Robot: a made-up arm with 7 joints. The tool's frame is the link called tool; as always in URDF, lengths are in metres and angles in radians. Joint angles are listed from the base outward. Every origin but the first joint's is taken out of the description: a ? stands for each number. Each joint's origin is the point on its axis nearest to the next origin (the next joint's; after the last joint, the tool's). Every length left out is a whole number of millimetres.
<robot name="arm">
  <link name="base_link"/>
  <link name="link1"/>
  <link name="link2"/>
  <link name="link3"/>
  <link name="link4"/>
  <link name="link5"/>
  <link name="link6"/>
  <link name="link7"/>
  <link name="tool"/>
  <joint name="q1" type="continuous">
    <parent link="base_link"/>
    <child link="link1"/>
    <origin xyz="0 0.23 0.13" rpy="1.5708 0 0"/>
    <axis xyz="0 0 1"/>
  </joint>
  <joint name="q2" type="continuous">
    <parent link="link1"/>
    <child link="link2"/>
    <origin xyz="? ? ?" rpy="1.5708 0 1.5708"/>
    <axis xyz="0 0 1"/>
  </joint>
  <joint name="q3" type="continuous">
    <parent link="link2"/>
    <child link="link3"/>
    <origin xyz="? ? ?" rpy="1.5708 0 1.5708"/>
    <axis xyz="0 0 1"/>
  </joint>
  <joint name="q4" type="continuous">
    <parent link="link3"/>
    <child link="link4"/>
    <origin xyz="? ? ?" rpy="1.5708 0 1.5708"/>
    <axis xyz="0 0 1"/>
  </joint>
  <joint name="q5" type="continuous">
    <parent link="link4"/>
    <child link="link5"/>
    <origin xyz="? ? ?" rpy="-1.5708 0 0"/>
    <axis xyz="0 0 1"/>
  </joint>
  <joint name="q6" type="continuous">
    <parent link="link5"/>
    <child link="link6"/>
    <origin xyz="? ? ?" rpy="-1.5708 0 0"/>
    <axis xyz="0 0 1"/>
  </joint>
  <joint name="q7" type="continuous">
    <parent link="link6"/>
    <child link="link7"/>
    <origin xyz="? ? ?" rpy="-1.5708 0 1.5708"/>
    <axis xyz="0 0 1"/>
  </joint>
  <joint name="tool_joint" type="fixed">
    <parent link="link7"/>
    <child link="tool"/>
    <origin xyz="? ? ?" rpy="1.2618 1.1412 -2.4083"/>
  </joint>
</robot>
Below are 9 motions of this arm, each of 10 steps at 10 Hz.
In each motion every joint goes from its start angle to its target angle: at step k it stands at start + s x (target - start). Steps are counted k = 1, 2, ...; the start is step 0. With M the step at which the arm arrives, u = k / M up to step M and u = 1 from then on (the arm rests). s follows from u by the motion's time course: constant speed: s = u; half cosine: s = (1 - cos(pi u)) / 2; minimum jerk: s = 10 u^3 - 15 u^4 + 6 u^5.
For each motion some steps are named. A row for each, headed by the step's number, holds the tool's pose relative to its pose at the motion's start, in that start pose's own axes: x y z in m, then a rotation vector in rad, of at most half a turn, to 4 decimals.
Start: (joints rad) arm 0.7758 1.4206 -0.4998 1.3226 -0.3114 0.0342 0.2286
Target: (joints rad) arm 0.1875 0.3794 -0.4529 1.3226 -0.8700 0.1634 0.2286
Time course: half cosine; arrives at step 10
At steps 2, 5, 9, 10:
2: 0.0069 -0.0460 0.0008 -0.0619 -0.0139 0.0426
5: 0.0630 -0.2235 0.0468 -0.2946 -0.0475 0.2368
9: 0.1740 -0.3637 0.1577 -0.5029 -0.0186 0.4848
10: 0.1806 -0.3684 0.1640 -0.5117 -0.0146 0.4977

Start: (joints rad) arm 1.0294 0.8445 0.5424 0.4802 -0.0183 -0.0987 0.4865
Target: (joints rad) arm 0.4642 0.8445 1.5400 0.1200 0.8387 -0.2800 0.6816
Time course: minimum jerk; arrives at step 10
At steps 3, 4, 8, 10:
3: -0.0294 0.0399 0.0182 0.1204 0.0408 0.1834
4: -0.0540 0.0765 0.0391 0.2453 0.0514 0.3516
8: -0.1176 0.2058 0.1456 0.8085 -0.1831 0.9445
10: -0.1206 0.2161 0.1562 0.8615 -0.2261 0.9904

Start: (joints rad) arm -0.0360 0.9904 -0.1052 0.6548 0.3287 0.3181 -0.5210
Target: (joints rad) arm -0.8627 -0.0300 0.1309 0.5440 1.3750 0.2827 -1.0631
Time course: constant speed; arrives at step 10
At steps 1, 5, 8, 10:
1: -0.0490 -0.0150 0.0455 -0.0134 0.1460 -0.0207
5: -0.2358 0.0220 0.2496 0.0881 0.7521 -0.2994
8: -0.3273 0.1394 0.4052 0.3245 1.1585 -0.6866
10: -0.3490 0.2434 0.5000 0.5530 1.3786 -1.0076

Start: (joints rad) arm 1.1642 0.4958 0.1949 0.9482 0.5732 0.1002 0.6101
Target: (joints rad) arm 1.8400 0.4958 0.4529 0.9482 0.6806 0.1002 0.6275
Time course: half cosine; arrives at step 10
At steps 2, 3, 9, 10:
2: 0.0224 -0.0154 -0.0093 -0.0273 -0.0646 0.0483
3: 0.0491 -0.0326 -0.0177 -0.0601 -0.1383 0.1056
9: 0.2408 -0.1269 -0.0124 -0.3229 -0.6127 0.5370
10: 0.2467 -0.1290 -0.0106 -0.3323 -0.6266 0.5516

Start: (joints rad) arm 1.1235 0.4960 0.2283 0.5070 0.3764 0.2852 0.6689
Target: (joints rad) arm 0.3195 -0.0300 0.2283 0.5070 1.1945 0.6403 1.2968
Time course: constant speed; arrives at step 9
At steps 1, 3, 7, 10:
1: -0.0510 0.0150 0.0003 -0.0303 0.1581 0.1007
3: -0.1494 0.0503 0.0182 -0.0659 0.4423 0.3446
7: -0.3189 0.1293 0.1169 -0.0407 0.8068 0.9870
10: -0.3849 0.1652 0.1931 0.0149 0.8404 1.3611

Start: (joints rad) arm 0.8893 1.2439 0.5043 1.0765 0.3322 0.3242 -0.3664
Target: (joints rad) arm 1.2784 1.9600 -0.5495 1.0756 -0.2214 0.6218 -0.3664
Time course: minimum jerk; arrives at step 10
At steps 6, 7, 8, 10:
6: 0.1046 -0.0312 -0.0317 -0.1327 -0.7259 -0.7168
7: 0.1162 -0.0194 -0.0446 -0.1059 -0.8723 -0.9126
8: 0.1221 -0.0072 -0.0548 -0.0807 -0.9634 -1.0522
10: 0.1248 0.0011 -0.0609 -0.0652 -1.0101 -1.1312

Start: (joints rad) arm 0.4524 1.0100 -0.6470 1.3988 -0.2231 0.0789 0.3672
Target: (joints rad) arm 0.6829 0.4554 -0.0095 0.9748 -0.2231 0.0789 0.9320
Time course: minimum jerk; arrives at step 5
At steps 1, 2, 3, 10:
1: 0.0015 0.0066 -0.0046 0.0160 0.0093 0.0302
2: 0.0047 0.0329 -0.0199 0.0717 0.0480 0.1912
3: 0.0005 0.0541 -0.0319 0.0943 0.0805 0.4811
10: -0.0069 0.0518 -0.0402 0.0507 0.0729 0.7773

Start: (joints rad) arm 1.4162 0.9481 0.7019 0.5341 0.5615 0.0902 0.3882
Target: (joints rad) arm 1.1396 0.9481 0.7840 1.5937 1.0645 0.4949 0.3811
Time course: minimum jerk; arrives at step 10
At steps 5, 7, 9, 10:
5: 0.0623 -0.0786 0.0487 -0.3384 0.0002 0.1611
7: 0.0911 -0.1200 0.1136 -0.6197 0.0710 0.2039
9: 0.0999 -0.1333 0.1501 -0.7581 0.1200 0.2010
10: 0.1003 -0.1339 0.1522 -0.7659 0.1230 0.2004

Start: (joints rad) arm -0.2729 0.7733 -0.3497 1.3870 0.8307 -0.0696 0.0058
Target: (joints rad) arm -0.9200 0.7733 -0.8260 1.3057 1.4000 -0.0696 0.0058
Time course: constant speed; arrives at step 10
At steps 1, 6, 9, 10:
1: -0.0320 0.0118 0.0204 0.0300 0.1173 -0.0032
6: -0.1533 0.0809 0.1656 0.2550 0.6856 -0.0340
9: -0.1861 0.1235 0.2779 0.4442 1.0042 -0.0716
10: -0.1895 0.1367 0.3177 0.5153 1.1054 -0.0885

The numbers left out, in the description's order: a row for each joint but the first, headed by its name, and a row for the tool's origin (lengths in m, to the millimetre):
q2: 0.04 -0.03 0
q3: -0.25 0 0
q4: -0.04 0.02 0
q5: 0.03 -0.26 0
q6: -0.03 0.02 0
q7: 0.01 -0.01 0
tool: 0.02 0.02 0

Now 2 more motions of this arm.
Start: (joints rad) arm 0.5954 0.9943 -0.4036 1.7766 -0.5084 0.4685 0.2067
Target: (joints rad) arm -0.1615 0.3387 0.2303 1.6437 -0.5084 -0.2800 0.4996
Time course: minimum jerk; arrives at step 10
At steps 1, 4, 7, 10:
1: -0.0008 -0.0014 0.0011 -0.0047 0.0003 0.0073
4: -0.0327 -0.0479 0.0521 -0.1511 0.0328 0.2594
7: -0.0890 -0.1028 0.1982 -0.3015 0.1789 0.5983
10: -0.1001 -0.1095 0.2599 -0.3293 0.2456 0.6746

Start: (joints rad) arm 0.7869 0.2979 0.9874 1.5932 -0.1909 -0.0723 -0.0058
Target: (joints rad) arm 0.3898 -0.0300 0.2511 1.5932 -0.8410 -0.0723 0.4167
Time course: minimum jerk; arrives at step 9
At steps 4, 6, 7, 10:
4: -0.0377 -0.0240 0.1010 -0.5550 0.2022 -0.1883
6: -0.0472 -0.0214 0.2163 -1.0894 0.3964 -0.2949
7: -0.0426 -0.0159 0.2557 -1.2649 0.4561 -0.3119
10: -0.0382 -0.0120 0.2779 -1.3637 0.4881 -0.3171

